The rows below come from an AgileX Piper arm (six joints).
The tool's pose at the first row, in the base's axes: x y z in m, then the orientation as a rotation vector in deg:
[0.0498, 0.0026, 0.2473, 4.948, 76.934, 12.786]
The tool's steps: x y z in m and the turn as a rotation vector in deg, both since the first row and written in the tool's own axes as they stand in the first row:
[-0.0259, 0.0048, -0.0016, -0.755, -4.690, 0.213]
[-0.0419, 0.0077, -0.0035, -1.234, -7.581, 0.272]
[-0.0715, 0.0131, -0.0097, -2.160, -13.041, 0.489]
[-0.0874, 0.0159, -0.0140, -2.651, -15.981, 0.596]
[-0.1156, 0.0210, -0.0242, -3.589, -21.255, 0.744]
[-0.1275, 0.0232, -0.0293, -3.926, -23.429, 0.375]
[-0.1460, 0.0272, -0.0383, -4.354, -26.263, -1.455]
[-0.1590, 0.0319, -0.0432, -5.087, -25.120, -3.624]
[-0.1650, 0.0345, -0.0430, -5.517, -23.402, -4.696]
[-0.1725, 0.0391, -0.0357, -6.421, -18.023, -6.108]
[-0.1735, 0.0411, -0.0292, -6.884, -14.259, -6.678]
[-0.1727, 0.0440, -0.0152, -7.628, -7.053, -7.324]
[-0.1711, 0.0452, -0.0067, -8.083, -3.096, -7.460]
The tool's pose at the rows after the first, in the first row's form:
[0.0423, 0.0017, 0.2726, 4.930, 72.171, 13.137]
[0.0368, 0.0011, 0.2880, 4.858, 69.235, 13.292]
[0.0240, -0.0003, 0.3159, 4.768, 63.683, 13.664]
[0.0162, -0.0011, 0.3306, 4.718, 60.694, 13.839]
[-0.0002, -0.0027, 0.3562, 4.548, 55.326, 14.135]
[-0.0078, -0.0034, 0.3669, 4.241, 53.131, 13.872]
[-0.0209, -0.0040, 0.3833, 2.991, 50.301, 12.440]
[-0.0289, -0.0025, 0.3955, 0.912, 51.374, 11.255]
[-0.0302, -0.0012, 0.4017, -0.289, 53.030, 10.798]
[-0.0252, 0.0022, 0.4114, -2.487, 58.243, 10.635]
[-0.0193, 0.0044, 0.4142, -3.646, 61.905, 10.741]
[-0.0059, 0.0083, 0.4172, -5.511, 68.926, 11.198]
[0.0026, 0.0104, 0.4178, -6.456, 72.771, 11.654]

